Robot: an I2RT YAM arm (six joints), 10 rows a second.
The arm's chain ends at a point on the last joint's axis. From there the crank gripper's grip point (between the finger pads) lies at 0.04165 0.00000 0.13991 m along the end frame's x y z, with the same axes.
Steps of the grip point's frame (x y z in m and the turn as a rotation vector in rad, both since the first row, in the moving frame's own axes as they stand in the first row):
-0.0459, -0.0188, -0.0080, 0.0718, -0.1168, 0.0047
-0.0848, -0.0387, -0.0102, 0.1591, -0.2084, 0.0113
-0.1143, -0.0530, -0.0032, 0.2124, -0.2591, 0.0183
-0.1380, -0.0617, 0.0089, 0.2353, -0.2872, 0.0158
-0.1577, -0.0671, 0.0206, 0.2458, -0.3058, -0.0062
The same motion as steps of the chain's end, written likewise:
-0.0293, -0.0088, -0.0115, 0.0718, -0.1168, 0.0047
-0.0552, -0.0163, -0.0140, 0.1591, -0.2084, 0.0113
-0.0776, -0.0231, -0.0061, 0.2124, -0.2591, 0.0183
-0.0973, -0.0285, 0.0067, 0.2353, -0.2872, 0.0158
-0.1140, -0.0319, 0.0188, 0.2458, -0.3058, -0.0062

